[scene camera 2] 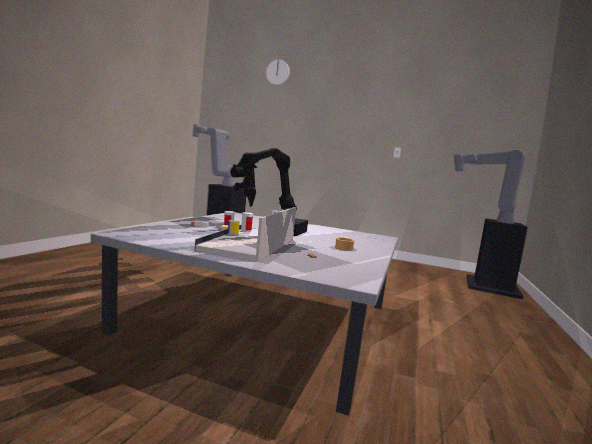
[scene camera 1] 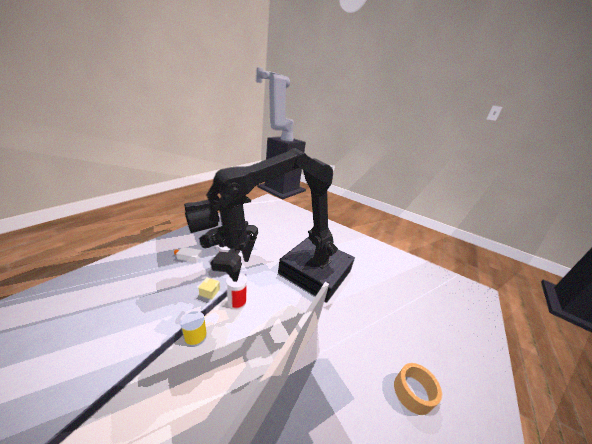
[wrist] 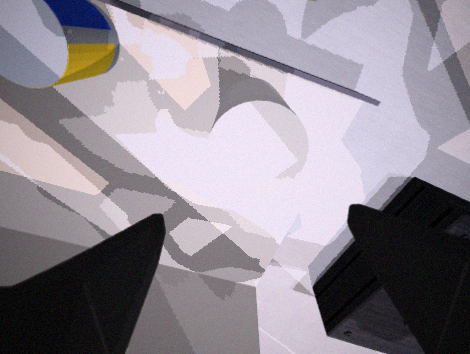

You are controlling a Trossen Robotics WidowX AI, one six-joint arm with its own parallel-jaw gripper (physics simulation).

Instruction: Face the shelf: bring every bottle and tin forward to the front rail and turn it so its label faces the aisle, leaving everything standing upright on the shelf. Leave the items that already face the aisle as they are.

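Places are measured from the arm's base along level axes (x ahead, y left, z up), in millimetres.
Where they show: gripper, fingertip midpoint: (scene camera 2: 251, 206) (scene camera 1: 241, 271) (wrist: 255, 217); arm's base at its link origin: (scene camera 1: 320, 260).
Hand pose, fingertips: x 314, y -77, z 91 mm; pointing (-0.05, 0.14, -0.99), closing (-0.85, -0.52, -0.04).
Observation:
Each offset is from my fingertips to the top centre of the thing. "*": to the spot under its first point.
My gripper (scene camera 1: 241, 270) (scene camera 2: 251, 204) (wrist: 255, 217) is open and empty, pointing down above a white can with a red label. That can @(dx +5, dy -15, dz -40 mm) (scene camera 1: 237, 294) (scene camera 2: 247, 222) (wrist: 250, 145) stands upright; its white round top lies between and ahead of the fingertips in the wrist view, its lower edge hard to make out. Its red patch shows on the side toward the upright panel in scene camera 1. A yellow and blue tin @(dx +153, dy +2, dz -69 mm) (scene camera 1: 194, 330) (scene camera 2: 234, 228) (wrist: 90, 57) stands upright beside the dark front rail (scene camera 1: 135, 372) (scene camera 2: 211, 236) (wrist: 280, 65). Another red and white can @(* dx -64, dy -186, dz -101 mm) (scene camera 2: 228, 218) stands farther back.
The pale upright panel (scene camera 1: 300, 335) (scene camera 2: 276, 232) borders the shelf. A yellow block @(dx +32, dy -127, dz -127 mm) (scene camera 1: 208, 288) and a white piece with an orange end @(dx -4, dy -343, dz -137 mm) (scene camera 1: 188, 254) lie near the rail. An orange ring @(dx -146, dy +499, dz -115 mm) (scene camera 1: 404, 398) (scene camera 2: 344, 245) lies beyond the panel. The arm's base (wrist: 365, 315) is at right in the wrist view.

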